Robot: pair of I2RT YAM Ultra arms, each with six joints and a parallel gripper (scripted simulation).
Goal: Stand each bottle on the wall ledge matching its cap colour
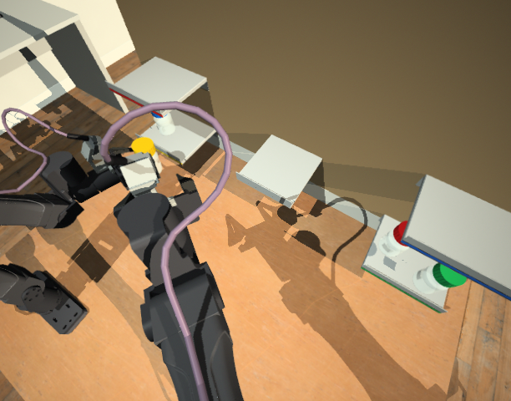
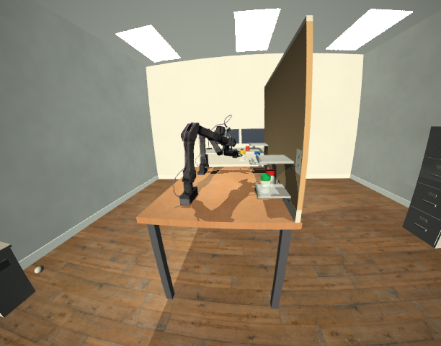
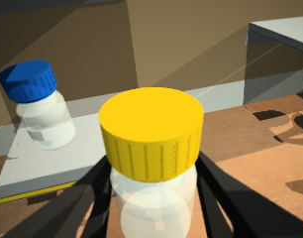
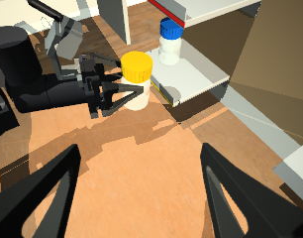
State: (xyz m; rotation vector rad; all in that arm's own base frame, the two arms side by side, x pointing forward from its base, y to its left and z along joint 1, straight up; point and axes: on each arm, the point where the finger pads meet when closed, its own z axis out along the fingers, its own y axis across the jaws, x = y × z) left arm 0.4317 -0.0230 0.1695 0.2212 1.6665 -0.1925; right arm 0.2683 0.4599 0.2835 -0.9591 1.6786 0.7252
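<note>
Right now my left hand is 170 mm short of the blue-capped bottle, 90 mm to the right of it and 40 mm above it. Round my left hand: yellow-capped bottle 20 mm below; then red-capped bottle 680 mm to the right, 100 mm ahead, 40 mm below; then brown wall 360 mm to the right, 260 mm above, 230 mm ahead.
</note>
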